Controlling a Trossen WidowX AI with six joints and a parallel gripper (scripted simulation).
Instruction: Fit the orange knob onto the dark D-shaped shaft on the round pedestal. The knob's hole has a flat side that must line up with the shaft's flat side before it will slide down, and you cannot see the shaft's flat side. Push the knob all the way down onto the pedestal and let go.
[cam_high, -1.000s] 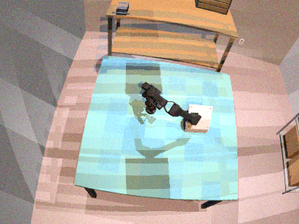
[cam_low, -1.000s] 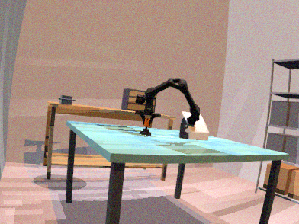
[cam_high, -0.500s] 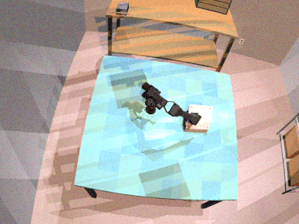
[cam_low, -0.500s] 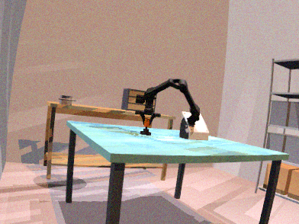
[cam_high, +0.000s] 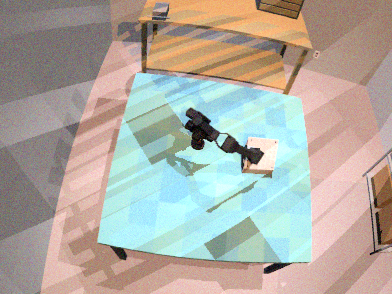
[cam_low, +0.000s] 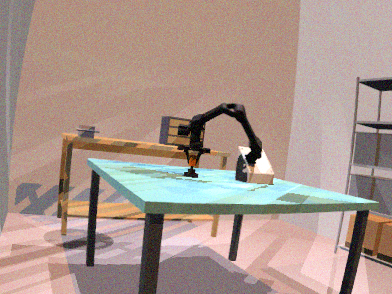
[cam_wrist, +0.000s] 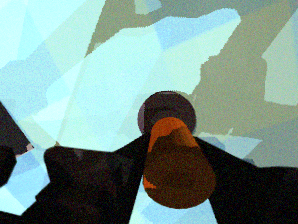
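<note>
Right now my gripper tip is 20 mm below the orange knob. From my gripper tip the other things lie so: round dark pedestal 40 mm below.
</note>
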